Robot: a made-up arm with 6 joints.
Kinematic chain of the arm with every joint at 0, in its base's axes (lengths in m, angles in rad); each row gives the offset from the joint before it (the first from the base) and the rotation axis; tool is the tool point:
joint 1: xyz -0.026 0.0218 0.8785 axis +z
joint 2: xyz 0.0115 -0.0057 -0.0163 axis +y
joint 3: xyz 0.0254 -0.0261 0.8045 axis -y
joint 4: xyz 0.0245 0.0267 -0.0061 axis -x
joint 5: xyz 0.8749 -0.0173 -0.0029 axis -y
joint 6: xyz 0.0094 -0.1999 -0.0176 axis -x
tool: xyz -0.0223 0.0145 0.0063
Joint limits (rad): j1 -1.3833..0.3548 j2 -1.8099..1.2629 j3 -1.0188..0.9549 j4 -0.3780..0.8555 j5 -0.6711..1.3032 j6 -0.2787..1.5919
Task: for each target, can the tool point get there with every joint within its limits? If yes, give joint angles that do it. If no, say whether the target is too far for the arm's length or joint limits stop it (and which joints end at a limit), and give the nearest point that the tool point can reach.
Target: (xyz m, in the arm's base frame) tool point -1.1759 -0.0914 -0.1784
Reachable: no: joint limits stop it (at a limit: joint 1, joint 2, joint 5, joint 6) | nearest point -0.1930 -0.2658 0.3242 | short by 1.118 m
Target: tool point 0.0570 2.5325 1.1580
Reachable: no: too far | nearest point -0.4964 1.6390 1.0650 | short by 1.055 m
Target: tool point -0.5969 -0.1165 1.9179
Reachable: yes | joints -0.0811 -1.3508 -0.1392 0.6719 -0.4370 1.4006
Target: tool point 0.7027 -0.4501 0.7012
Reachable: yes | joints -0.3500 0.5797 -0.4700 -0.2561 0.4279 0.7146
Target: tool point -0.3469 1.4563 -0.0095
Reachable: no: joint limits stop it (at a limit: joint 1, joint 2, joint 3, joint 4, joint 5, joint 6) | nearest point -0.4718 1.6199 0.8841 | short by 0.917 m
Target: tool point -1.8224 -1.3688 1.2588
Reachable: no: too far | nearest point -1.4906 -0.7406 1.1625 | short by 0.717 m
